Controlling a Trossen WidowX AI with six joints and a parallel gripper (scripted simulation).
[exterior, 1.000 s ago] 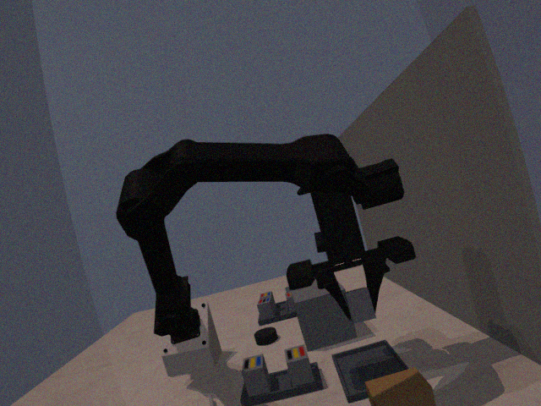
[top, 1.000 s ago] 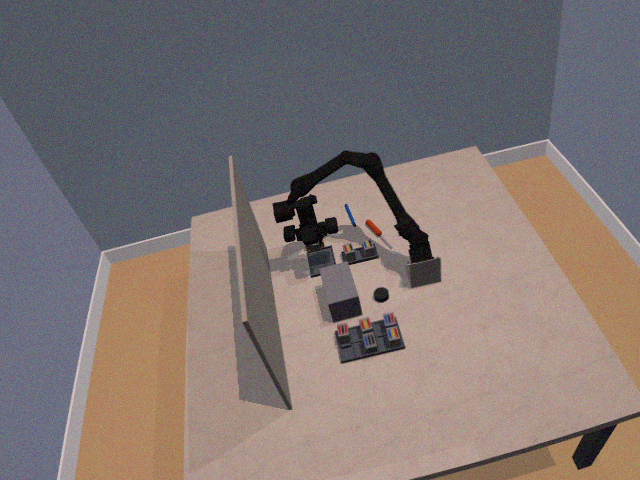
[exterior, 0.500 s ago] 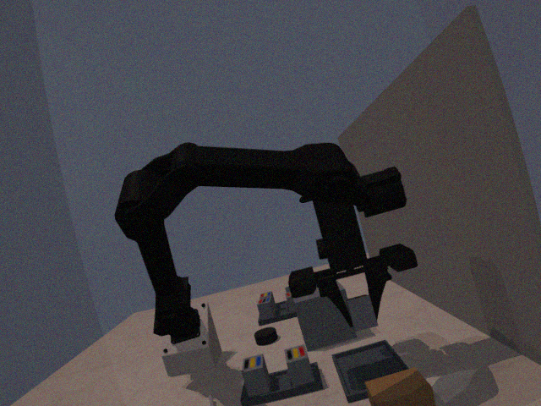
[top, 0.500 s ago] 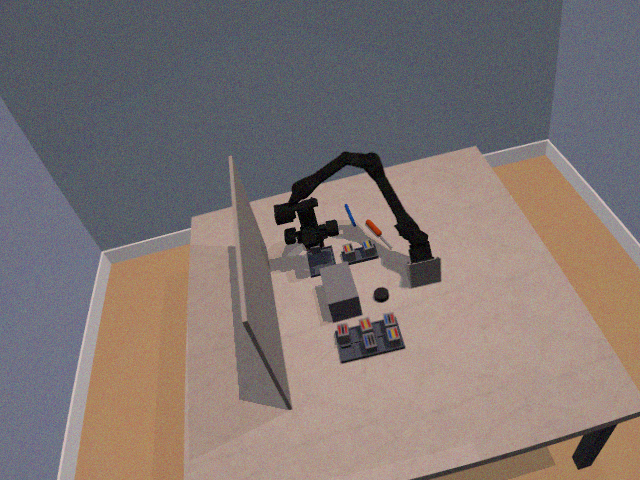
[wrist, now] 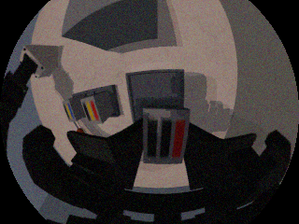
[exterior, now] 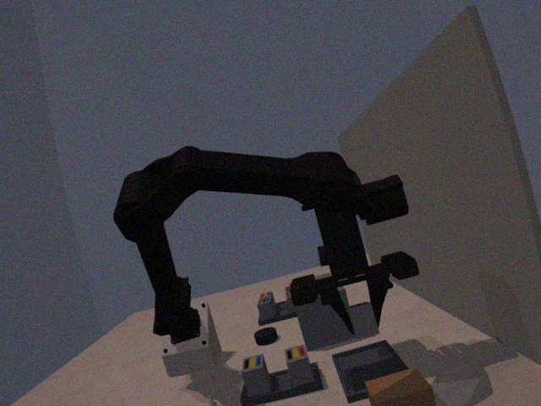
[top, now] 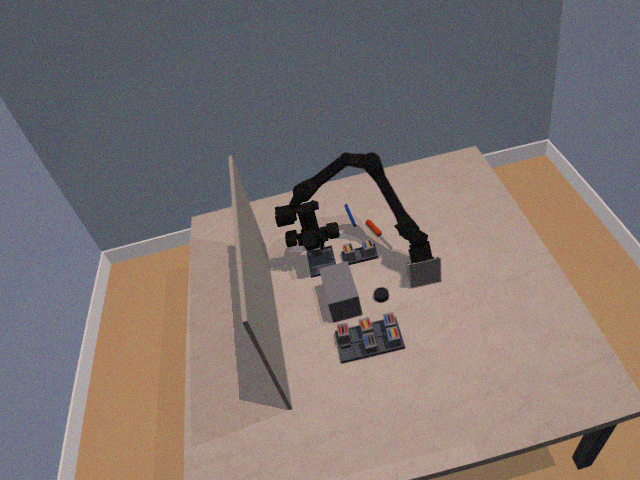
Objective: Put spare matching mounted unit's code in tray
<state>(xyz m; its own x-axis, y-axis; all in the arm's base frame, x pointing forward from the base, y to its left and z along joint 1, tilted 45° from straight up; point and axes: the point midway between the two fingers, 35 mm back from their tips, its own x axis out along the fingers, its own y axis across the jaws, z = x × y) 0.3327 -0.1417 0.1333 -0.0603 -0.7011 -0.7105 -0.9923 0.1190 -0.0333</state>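
My gripper tip is now 60 mm above the dark tray and 10 mm past it. The rest, counted from my gripper tip: grey spare (30 mm above); then rack (150 mm behind, 60 mm below, 20 mm to the left); then brown box (100 mm to the right, 50 mm below).
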